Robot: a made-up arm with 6 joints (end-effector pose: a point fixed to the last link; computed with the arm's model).
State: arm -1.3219 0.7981 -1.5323 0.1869 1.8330 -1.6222
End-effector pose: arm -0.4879 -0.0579 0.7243 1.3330 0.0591 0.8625
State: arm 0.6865 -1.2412 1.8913 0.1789 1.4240 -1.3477
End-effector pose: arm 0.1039 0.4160 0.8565 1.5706 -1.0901 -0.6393
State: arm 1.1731 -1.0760 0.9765 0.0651 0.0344 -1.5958
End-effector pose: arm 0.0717 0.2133 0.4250 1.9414 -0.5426 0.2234
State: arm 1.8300 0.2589 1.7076 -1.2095 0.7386 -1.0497
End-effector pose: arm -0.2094 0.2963 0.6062 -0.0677 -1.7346 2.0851
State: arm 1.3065 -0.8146 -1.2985 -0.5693 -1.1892 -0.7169
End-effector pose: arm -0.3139 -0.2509 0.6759 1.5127 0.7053 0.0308
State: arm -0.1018 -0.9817 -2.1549 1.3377 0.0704 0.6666
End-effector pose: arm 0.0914 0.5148 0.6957 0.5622 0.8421 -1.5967
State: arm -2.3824 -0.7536 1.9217 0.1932 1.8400 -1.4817
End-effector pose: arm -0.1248 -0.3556 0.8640 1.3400 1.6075 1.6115
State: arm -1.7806 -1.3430 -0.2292 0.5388 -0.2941 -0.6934
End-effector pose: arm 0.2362 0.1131 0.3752 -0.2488 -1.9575 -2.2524
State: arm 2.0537 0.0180 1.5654 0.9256 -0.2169 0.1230
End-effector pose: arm -0.1801 0.6270 0.5726 -0.6371 0.6657 -1.6778
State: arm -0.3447 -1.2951 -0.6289 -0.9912 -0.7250 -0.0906
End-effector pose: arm -0.2958 0.1382 0.5152 2.1287 -0.1138 -0.1245
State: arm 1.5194 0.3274 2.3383 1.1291 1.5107 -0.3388
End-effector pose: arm -0.2357 0.1843 0.6325 0.7775 0.4428 2.8178
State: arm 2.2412 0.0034 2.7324 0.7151 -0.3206 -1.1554
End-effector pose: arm -0.5575 0.2894 0.6307 -0.3208 -0.8496 -0.8509
